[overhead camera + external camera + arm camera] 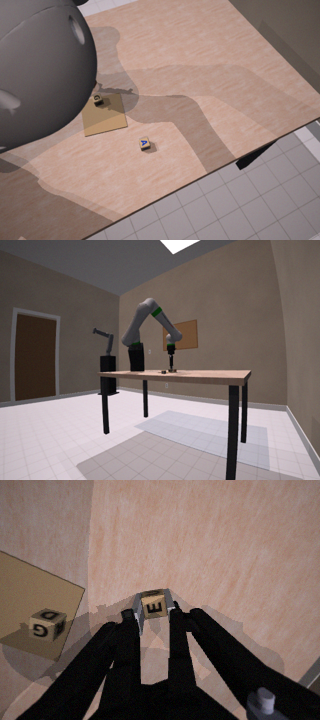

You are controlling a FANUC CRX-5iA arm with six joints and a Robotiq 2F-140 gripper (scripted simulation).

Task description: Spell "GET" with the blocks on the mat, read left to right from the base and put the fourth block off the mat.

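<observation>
Right now my hand is 190 mm to the left of the tan mat, 30 mm above it and 10 mm short of it.
</observation>
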